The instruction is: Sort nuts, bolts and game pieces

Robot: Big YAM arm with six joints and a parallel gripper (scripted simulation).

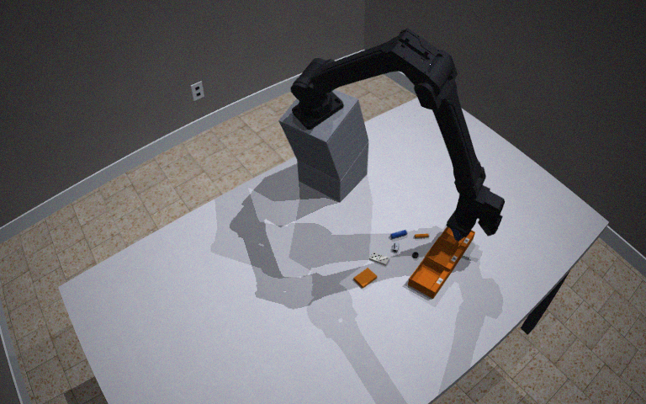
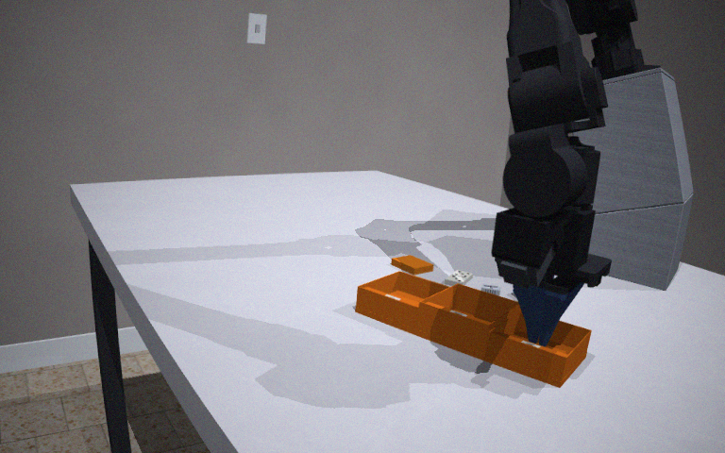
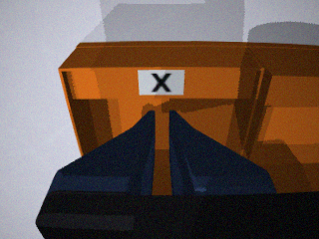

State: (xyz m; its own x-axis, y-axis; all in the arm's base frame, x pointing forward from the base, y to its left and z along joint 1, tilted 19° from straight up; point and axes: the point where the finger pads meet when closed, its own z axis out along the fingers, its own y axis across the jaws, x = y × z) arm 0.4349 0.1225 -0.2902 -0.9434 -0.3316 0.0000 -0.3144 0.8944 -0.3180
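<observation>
Now: the black fastener 4 cm behind my hand, 13 cm to the right of it and 2 cm below it. Also, from my hand: blue battery 12 cm behind, 12 cm to the right, 2 cm below; then orange three-part bin row 2 cm ahead, 8 cm to the right, 1 cm below; then small orange stick 8 cm behind, 7 cm to the right, 2 cm below.
</observation>
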